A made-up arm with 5 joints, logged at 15 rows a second.
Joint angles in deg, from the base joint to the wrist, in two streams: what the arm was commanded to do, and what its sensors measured. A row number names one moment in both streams.
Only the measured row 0 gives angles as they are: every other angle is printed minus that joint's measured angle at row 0.
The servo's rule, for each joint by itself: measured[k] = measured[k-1] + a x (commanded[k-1-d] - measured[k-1]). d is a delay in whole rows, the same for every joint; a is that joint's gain. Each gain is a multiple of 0.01, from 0.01 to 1. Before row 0 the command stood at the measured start. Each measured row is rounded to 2 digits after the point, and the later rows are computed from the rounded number. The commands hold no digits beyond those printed.
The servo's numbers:
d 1
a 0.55 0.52 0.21 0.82 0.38
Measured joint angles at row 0:
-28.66, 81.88, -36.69, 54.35, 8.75
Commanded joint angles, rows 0 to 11:
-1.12, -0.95, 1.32, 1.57, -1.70
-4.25, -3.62, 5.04, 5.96, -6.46
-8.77, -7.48, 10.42, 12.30, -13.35
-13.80, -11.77, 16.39, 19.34, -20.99
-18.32, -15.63, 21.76, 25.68, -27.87
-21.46, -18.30, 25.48, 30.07, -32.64
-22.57, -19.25, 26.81, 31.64, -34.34
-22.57, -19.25, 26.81, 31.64, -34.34
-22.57, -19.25, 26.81, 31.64, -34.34
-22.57, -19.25, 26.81, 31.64, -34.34
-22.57, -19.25, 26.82, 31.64, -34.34
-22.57, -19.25, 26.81, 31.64, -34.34
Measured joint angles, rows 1 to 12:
0.00, 0.00, 0.00, 0.00, 0.00
-0.62, -0.49, 0.28, 1.29, -0.65
-2.62, -2.12, 1.28, 5.12, -2.86
-6.00, -4.91, 3.20, 11.01, -6.85
-10.29, -8.48, 5.97, 17.84, -12.22
-14.71, -12.20, 9.29, 24.27, -18.17
-18.42, -15.37, 12.69, 29.03, -23.67
-20.70, -17.39, 15.66, 31.17, -27.72
-21.73, -18.36, 18.00, 31.56, -30.24
-22.19, -18.82, 19.85, 31.63, -31.80
-22.40, -19.04, 21.31, 31.64, -32.77
-22.49, -19.15, 22.47, 31.64, -33.37

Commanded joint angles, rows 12 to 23:
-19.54, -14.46, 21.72, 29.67, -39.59
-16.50, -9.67, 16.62, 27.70, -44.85
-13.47, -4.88, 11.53, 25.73, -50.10
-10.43, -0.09, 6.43, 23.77, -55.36
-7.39, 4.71, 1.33, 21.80, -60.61
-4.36, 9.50, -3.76, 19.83, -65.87
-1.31, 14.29, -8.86, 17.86, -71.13
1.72, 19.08, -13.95, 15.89, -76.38
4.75, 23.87, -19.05, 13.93, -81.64
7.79, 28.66, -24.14, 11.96, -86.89
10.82, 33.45, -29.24, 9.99, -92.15
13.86, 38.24, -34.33, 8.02, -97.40
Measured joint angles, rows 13 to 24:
-22.53, -19.20, 23.38, 31.64, -33.74
-20.89, -16.74, 23.03, 30.02, -35.96
-18.48, -13.06, 21.68, 28.12, -39.34
-15.72, -8.81, 19.55, 26.16, -43.43
-12.81, -4.28, 16.79, 24.20, -47.96
-9.83, 0.39, 13.54, 22.23, -52.77
-6.82, 5.13, 9.91, 20.26, -57.75
-3.79, 9.89, 5.97, 18.29, -62.83
-0.76, 14.67, 1.79, 16.32, -67.98
2.27, 19.45, -2.59, 14.36, -73.17
5.31, 24.24, -7.12, 12.39, -78.38
8.34, 29.03, -11.77, 10.42, -83.61

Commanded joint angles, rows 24 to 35:
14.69, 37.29, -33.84, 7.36, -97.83
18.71, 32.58, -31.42, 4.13, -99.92
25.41, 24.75, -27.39, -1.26, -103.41
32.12, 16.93, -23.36, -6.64, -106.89
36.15, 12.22, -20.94, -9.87, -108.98
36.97, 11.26, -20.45, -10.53, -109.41
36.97, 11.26, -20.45, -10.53, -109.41
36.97, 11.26, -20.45, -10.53, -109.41
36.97, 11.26, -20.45, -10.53, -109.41
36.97, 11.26, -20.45, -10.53, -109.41
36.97, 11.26, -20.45, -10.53, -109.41
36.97, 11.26, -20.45, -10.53, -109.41
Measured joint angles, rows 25 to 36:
11.38, 33.82, -16.51, 8.45, -88.85
13.20, 35.62, -20.15, 7.56, -92.26
16.23, 34.04, -22.52, 4.75, -95.17
21.28, 29.21, -23.54, -0.18, -98.30
27.24, 22.82, -23.50, -5.48, -101.56
32.14, 17.31, -22.96, -9.08, -104.38
34.80, 14.16, -22.43, -10.27, -106.29
35.99, 12.65, -22.01, -10.48, -107.48
36.53, 11.93, -21.68, -10.52, -108.21
36.77, 11.58, -21.42, -10.53, -108.67
36.88, 11.41, -21.22, -10.53, -108.95
36.93, 11.33, -21.06, -10.53, -109.12

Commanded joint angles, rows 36 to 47:
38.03, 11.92, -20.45, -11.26, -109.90
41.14, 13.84, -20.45, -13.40, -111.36
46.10, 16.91, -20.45, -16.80, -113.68
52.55, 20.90, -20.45, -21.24, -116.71
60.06, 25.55, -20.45, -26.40, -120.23
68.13, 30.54, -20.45, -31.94, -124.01
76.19, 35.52, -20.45, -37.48, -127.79
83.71, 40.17, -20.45, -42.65, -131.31
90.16, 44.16, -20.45, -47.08, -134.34
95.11, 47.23, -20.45, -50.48, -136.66
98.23, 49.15, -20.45, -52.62, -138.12
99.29, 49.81, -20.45, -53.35, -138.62
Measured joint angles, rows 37 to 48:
36.95, 11.29, -20.93, -10.53, -109.23
37.54, 11.62, -20.83, -11.13, -109.48
39.52, 12.77, -20.75, -12.99, -110.19
43.14, 14.92, -20.69, -16.11, -111.52
48.32, 18.03, -20.64, -20.32, -113.49
54.78, 21.94, -20.60, -25.31, -116.05
62.12, 26.41, -20.57, -30.75, -119.07
69.86, 31.15, -20.54, -36.27, -122.38
77.48, 35.84, -20.52, -41.50, -125.77
84.45, 40.17, -20.51, -46.08, -129.03
90.31, 43.84, -20.50, -49.69, -131.93
94.67, 46.60, -20.49, -52.09, -134.28

